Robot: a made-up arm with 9 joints. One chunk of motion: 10 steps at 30 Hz.
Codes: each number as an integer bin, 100 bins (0 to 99) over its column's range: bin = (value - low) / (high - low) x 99, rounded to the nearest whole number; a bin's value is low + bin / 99 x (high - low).
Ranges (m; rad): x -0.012..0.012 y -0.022..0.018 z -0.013..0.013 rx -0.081..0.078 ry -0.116..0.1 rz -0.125..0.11
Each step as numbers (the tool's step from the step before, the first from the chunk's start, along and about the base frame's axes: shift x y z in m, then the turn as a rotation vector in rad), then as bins.
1 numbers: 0.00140 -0.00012 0.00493 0.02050 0.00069 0.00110
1 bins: 55 54 68 63 53 53
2 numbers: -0.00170 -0.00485 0.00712 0.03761 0.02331 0.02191
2 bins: 42 42 77 74 64 62
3 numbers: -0.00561 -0.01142 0.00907 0.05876 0.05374 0.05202
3 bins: 26 26 84 87 78 75
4 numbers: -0.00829 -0.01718 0.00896 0.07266 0.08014 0.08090
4 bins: 15 12 84 96 90 87
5 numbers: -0.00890 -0.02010 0.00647 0.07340 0.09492 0.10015
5 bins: 13 5 74 96 97 95
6 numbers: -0.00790 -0.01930 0.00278 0.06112 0.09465 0.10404
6 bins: 17 7 60 88 97 96
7 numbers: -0.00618 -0.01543 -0.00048 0.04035 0.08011 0.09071
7 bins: 24 16 48 76 90 91
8 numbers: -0.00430 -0.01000 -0.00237 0.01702 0.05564 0.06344
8 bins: 32 30 40 61 79 79
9 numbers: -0.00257 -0.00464 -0.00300 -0.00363 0.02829 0.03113
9 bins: 39 43 38 48 66 66
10 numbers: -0.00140 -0.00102 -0.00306 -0.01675 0.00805 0.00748
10 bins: 44 52 38 40 57 56
